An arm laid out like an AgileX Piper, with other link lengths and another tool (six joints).
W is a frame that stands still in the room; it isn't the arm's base.
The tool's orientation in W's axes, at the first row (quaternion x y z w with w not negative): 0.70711 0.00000 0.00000 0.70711
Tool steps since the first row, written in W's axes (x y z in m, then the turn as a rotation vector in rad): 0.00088 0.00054 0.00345 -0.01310 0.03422 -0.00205; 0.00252 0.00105 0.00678 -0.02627 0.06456 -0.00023; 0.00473 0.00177 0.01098 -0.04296 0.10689 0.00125; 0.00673 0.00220 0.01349 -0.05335 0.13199 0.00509; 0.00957 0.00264 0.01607 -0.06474 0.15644 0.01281; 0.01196 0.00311 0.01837 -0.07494 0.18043 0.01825; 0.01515 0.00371 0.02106 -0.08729 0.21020 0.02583; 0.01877 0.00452 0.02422 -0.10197 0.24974 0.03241; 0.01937 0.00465 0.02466 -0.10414 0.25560 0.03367; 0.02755 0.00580 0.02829 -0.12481 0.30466 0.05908; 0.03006 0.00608 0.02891 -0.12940 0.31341 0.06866; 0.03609 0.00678 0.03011 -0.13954 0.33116 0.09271
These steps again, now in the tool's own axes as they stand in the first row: 0.00088 0.00345 -0.00054 -0.01310 -0.00205 -0.03422; 0.00252 0.00678 -0.00105 -0.02627 -0.00023 -0.06456; 0.00473 0.01098 -0.00177 -0.04296 0.00125 -0.10689; 0.00673 0.01349 -0.00220 -0.05335 0.00509 -0.13199; 0.00957 0.01607 -0.00264 -0.06474 0.01281 -0.15644; 0.01196 0.01837 -0.00311 -0.07494 0.01825 -0.18043; 0.01515 0.02106 -0.00371 -0.08729 0.02583 -0.21020; 0.01877 0.02422 -0.00452 -0.10197 0.03241 -0.24974; 0.01937 0.02466 -0.00465 -0.10414 0.03367 -0.25560; 0.02755 0.02829 -0.00580 -0.12481 0.05908 -0.30466; 0.03006 0.02891 -0.00608 -0.12940 0.06866 -0.31341; 0.03609 0.03011 -0.00678 -0.13954 0.09271 -0.33116
